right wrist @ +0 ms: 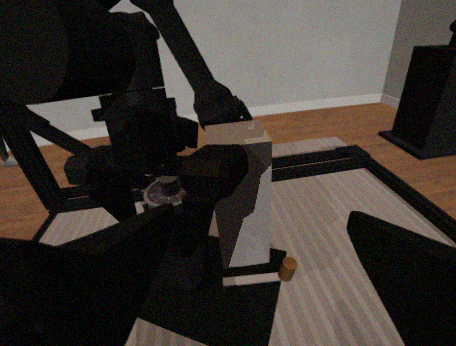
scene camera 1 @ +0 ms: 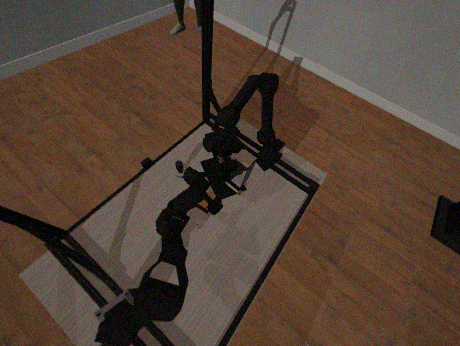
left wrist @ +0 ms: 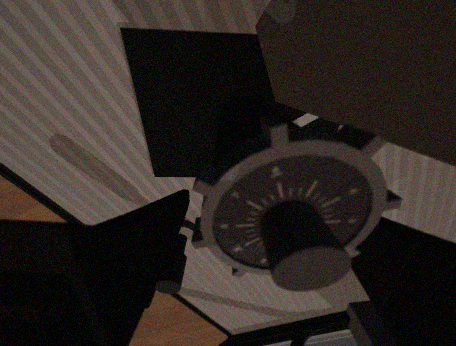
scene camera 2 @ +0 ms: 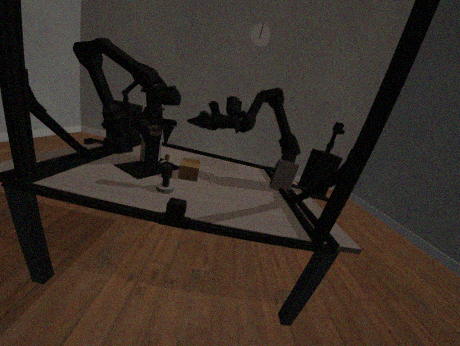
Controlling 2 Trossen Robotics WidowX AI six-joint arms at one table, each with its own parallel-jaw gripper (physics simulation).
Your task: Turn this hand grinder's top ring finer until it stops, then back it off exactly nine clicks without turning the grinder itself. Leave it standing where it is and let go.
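Where they show: left gripper, fingertip midpoint: (scene camera 1: 219,165) (scene camera 2: 157,144); right gripper, fingertip midpoint: (right wrist: 261,216) (scene camera 1: 218,180) (scene camera 2: 191,122); left arm's base, link origin: (scene camera 1: 269,153) (scene camera 2: 118,136); right arm's base, link origin: (scene camera 1: 120,314) (scene camera 2: 287,164).
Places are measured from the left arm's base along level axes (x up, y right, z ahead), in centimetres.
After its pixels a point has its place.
The hand grinder (left wrist: 240,220) @(z 25.4, x 8.8, y 6.7 cm) (right wrist: 158,195) @(z 26.8, x 8.8, y 6.2 cm) (scene camera 2: 151,149) @(z 27.4, x 1.8, y 7.4 cm) stands upright on a black mat (left wrist: 192,103) @(z 22.9, x -7.0, y 10.3 cm) (right wrist: 209,309) @(z 30.4, x -7.0, y 1.8 cm) (scene camera 2: 134,169) @(z 24.2, x -7.0, y 12.7 cm). Its grey notched top ring (left wrist: 292,149) @(z 23.0, x 9.0, y 5.1 cm) frames a dial with tick marks and a dark centre knob (left wrist: 309,268) @(z 25.6, x 10.5, y 5.1 cm). My left gripper (left wrist: 253,199) @(z 28.4, x 4.2, y 5.7 cm) (scene camera 2: 156,132) (scene camera 1: 222,145) is open, pointing down over the grinder's top with a finger on each side of the ring, clear of it. My right gripper (right wrist: 261,216) @(z 36.7, x 15.7, y -5.3 cm) (scene camera 2: 194,121) @(z 36.7, x 15.7, y -5.3 cm) is open and empty, held level above the table a little way from the grinder. In scene camera 1 the arms hide the grinder.
A tall grey block (right wrist: 254,223) @(z 22.8, x 1.6, y -3.7 cm) stands on the mat beside the grinder, with a small cork cylinder (right wrist: 288,268) @(z 25.4, x -3.8, y -8.2 cm) (scene camera 1: 241,192) @(z 24.3, x -3.9, y -9.0 cm) at its foot. A wooden box (scene camera 2: 189,169) @(z 44.7, x -2.4, y 4.4 cm) and a small dark piece on a white disc (scene camera 2: 165,178) @(z 43.9, x -2.2, y 19.1 cm) (scene camera 1: 179,167) @(z 43.8, x 0.8, y 16.0 cm) are nearby. Black frame rails (scene camera 2: 235,235) @(z 72.1, x -8.5, y 24.5 cm) edge the table.
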